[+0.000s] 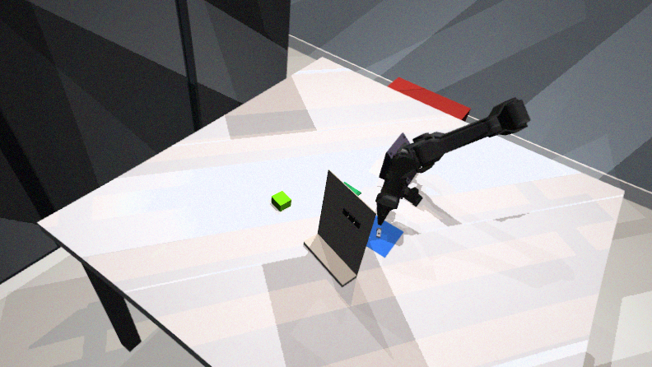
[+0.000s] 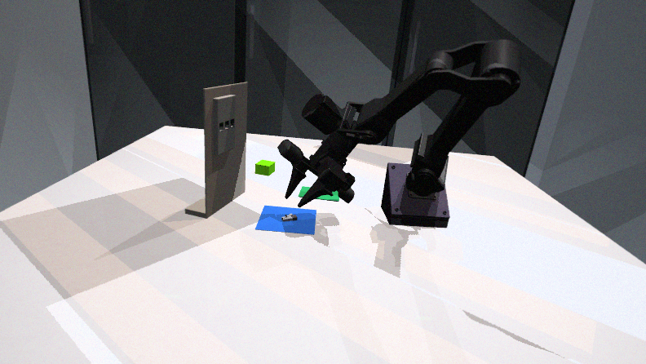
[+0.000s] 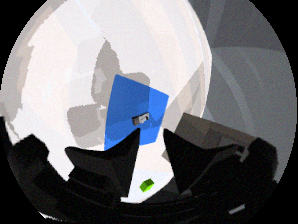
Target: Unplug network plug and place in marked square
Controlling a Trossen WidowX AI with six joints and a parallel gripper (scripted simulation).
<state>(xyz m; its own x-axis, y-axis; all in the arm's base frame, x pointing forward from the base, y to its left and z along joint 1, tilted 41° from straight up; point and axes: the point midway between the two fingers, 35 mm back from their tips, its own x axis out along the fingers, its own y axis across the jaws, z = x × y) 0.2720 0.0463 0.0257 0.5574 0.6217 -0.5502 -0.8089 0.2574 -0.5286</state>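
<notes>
The white network plug is 3 cm below my gripper tip and 1 cm to the left of it. Also, from my gripper tip: green flat patch (16 cm to the right, 7 cm behind, 4 cm below); upright panel (16 cm ahead, 8 cm above, 5 cm to the right); blue square (4 cm below, 1 cm ahead).
</notes>
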